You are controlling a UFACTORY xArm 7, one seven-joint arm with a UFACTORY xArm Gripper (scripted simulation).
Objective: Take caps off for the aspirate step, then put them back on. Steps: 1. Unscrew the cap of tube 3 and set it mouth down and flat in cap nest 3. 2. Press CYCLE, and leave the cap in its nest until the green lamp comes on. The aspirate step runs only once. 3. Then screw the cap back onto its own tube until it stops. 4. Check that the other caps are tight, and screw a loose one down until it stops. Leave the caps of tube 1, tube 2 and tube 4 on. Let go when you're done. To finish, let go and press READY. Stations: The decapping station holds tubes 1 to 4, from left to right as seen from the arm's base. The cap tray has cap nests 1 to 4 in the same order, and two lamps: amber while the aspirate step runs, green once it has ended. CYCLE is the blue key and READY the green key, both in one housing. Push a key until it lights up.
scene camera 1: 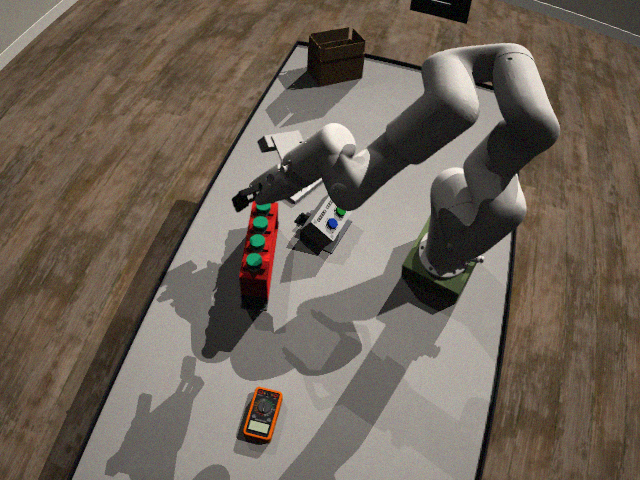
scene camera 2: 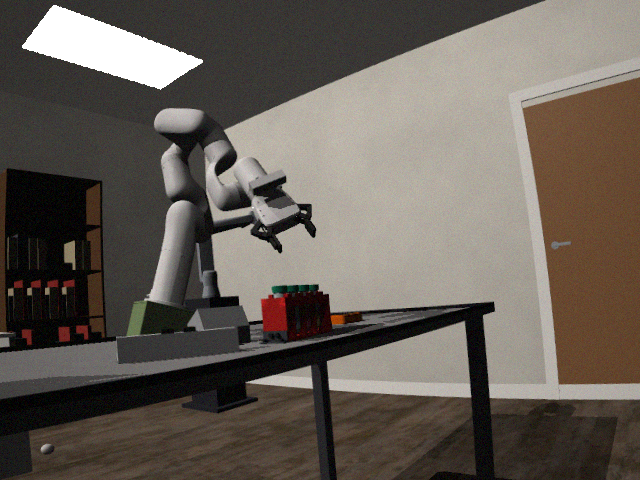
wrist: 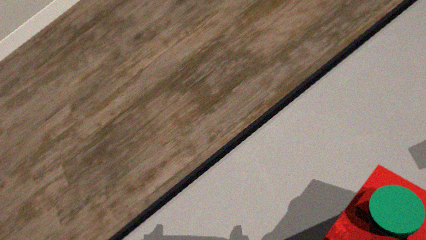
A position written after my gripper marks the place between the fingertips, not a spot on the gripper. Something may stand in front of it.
Note:
In view: my gripper (scene camera 2: 297,241), a brown box (scene camera 1: 329,63) and a key housing (scene camera 1: 315,231).
My gripper shows as well in scene camera 1 (scene camera 1: 252,201). Scene camera 2 misses the brown box: it is out of frame. The wrist view misses the brown box: it is out of frame.

